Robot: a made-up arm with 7 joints.
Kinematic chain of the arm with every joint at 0, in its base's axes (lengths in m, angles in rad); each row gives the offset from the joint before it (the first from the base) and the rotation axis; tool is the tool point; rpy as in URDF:
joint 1: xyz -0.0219 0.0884 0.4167 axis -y
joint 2: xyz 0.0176 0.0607 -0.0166 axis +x
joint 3: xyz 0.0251 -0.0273 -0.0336 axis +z
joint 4: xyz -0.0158 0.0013 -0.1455 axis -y
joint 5: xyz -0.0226 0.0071 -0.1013 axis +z
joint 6: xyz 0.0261 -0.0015 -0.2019 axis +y
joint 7: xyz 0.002 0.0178 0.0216 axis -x
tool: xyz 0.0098 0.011 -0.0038 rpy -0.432 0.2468 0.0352
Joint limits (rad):
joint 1: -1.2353..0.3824
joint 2: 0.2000..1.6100
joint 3: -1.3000..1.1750
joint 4: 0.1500..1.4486
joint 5: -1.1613..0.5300
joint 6: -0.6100..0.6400
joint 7: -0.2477..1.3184
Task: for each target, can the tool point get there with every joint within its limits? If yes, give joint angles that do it. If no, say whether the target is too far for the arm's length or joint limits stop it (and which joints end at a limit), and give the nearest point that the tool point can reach.
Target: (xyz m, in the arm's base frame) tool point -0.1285 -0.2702 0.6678
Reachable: no: joint limits stop it (at a limit: joint 1, joint 2, joint 3, joint 4, joint 5, joint 6, joint 7) | nearest point -0.2420 -0.1086 0.2408 | short by 0.470 m
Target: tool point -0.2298 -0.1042 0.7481
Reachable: no: joint limits stop it (at a limit: joint 1, joint 2, joint 3, joint 4, joint 6, joint 7) | nearest point 0.0001 0.3285 0.6779 | short by 0.495 m
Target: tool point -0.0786 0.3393 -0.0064
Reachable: yes | joints -0.5511 0.4154 0.4024 0.5141 -0.9765 -0.2634 0.2051
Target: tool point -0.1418 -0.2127 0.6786
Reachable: no: joint limits stop it (at a limit: joint 1, joint 2, joint 3, joint 4, joint 5, joint 6, joint 7) | nearest point -0.2420 -0.1086 0.2408 | short by 0.461 m
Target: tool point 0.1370 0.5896 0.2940
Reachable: yes | joints -0.0025 1.4548 -0.5580 0.4001 0.2347 0.5273 0.7744
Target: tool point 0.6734 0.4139 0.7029
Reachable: no: too far | nearest point 0.2915 0.3646 0.5218 | short by 0.426 m
